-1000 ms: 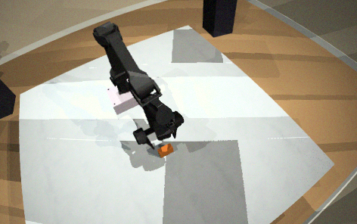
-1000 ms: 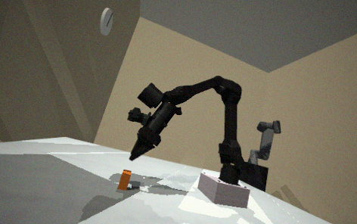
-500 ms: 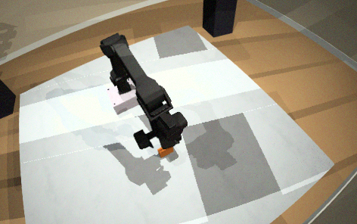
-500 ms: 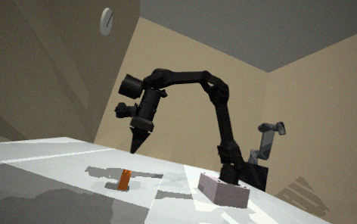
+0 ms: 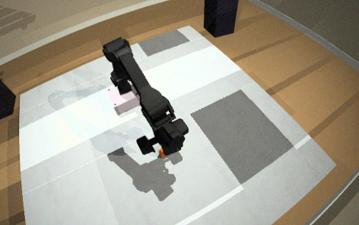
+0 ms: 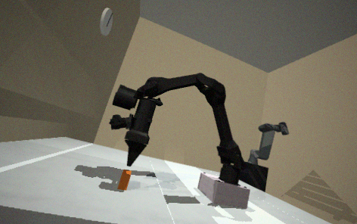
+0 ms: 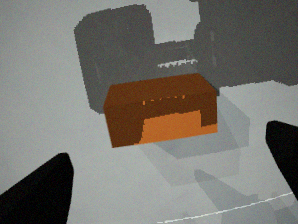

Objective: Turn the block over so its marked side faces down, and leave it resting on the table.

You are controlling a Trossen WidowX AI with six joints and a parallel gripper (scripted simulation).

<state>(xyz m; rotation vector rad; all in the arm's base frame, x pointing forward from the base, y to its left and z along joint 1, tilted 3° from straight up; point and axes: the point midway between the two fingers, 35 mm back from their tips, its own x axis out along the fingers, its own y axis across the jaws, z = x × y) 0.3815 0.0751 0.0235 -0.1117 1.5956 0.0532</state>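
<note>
The orange block is 1 cm behind my gripper tip and 5 cm below it.
</note>
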